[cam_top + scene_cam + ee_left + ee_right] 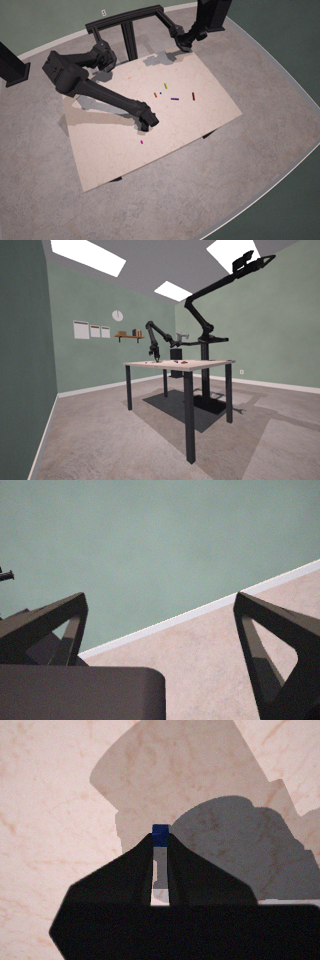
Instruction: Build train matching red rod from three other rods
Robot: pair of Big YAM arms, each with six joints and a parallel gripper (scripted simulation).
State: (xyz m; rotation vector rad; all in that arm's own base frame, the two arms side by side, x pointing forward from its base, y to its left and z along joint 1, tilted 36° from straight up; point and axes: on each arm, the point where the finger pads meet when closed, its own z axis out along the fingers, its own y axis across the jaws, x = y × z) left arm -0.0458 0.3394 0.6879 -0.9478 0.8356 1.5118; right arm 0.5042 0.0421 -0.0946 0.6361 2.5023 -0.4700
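Now: the magenta rod 12 cm ahead of my right hand, 8 cm to the right of it and 1 cm below it. Also, from my right hand: purple rod (26 cm to the left, 12 cm behind, 1 cm below); then orange rod (20 cm behind, 12 cm to the left, 1 cm below); then lime rod (26 cm behind, 23 cm to the left, 1 cm below).
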